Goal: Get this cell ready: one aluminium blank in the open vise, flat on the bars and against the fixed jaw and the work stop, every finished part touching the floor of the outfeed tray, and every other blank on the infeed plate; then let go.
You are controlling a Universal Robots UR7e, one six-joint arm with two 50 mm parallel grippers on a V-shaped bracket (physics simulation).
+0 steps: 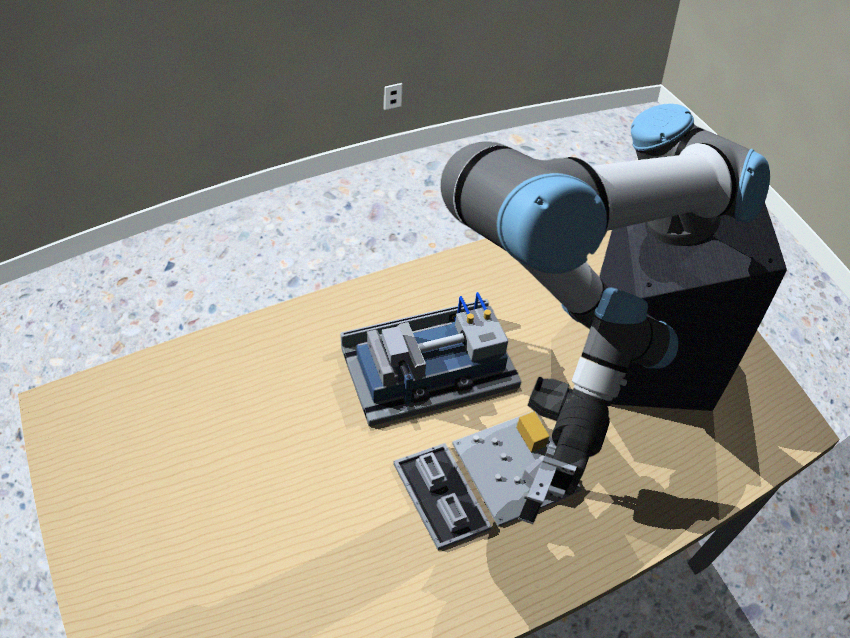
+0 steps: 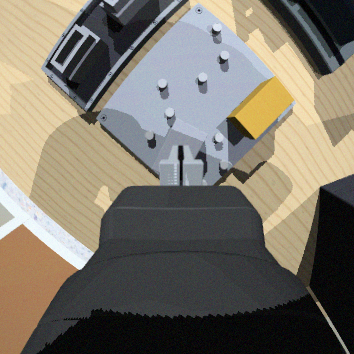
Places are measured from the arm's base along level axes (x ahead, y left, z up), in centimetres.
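Pixels of known places: end effector, tool point: [image 2: 180, 160]; arm's base, origin of the base link: [image 1: 684, 216].
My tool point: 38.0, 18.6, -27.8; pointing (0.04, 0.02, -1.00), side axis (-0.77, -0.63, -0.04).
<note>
Ahead of a thing's pixels: the offset from my tool point to its top centre, as dx, dy, dz. "pt": to the spot under its first point.
My gripper [image 1: 529, 510] [image 2: 181, 149] points down over the near edge of the infeed plate {+2.1, -5.0, -6.7} [image 1: 473, 461] [image 2: 185, 50]. Its fingers are together with nothing visible between them. A grey blank {+0.3, +0.1, -3.4} [image 2: 186, 131] lies on the plate just beyond and below the fingertips, partly hidden by them. A yellow block {-3.4, -9.2, -3.1} [image 1: 532, 431] [image 2: 260, 111] sits at the plate's far edge. Two grey slotted parts {pt +17.3, -7.9, -4.7} [image 1: 435, 482] {pt +18.0, +1.1, -4.5} [image 1: 457, 523] rest in the dark outfeed tray {pt +17.4, +3.5, -6.6} [image 1: 466, 537] [image 2: 65, 89]. In the vise {+5.5, -31.9, +2.4} [image 1: 486, 346], a grey piece {+12.7, -32.6, +4.1} [image 1: 398, 344] shows between the jaw plates; whether it is a blank is unclear.
Several short pins {+3.5, -7.9, -5.9} [image 2: 202, 78] [image 1: 503, 457] stand up from the infeed plate. The vise's raised base rim {pt +7.1, -22.3, -7.5} [image 1: 446, 408] lies behind the plate and tray. The second gripper [image 1: 549, 396] juts toward the vise. The arm's black pedestal [image 1: 686, 343] stands at the right.
</note>
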